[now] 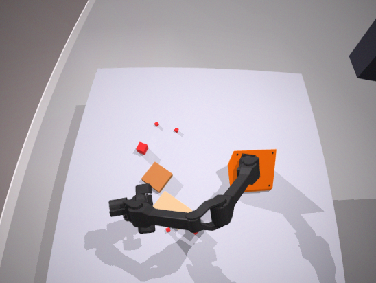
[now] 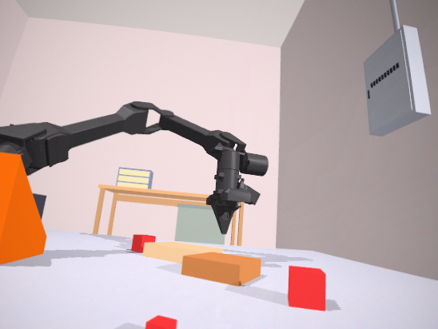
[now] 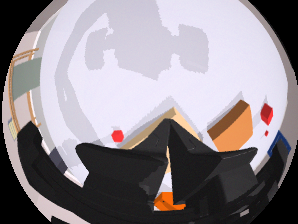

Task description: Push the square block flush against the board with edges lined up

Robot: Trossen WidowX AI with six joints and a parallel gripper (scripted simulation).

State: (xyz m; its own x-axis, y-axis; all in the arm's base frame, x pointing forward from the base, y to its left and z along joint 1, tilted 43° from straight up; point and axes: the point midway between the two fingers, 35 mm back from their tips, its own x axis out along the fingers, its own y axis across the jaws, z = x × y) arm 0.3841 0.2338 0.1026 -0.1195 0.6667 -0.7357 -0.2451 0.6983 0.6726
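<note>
My gripper tip is now 9 cm past the board, 2 cm to the left of it and 5 cm above it. The rest, counted from my gripper tip: square block 17 cm to the right, 5 cm below.
</note>
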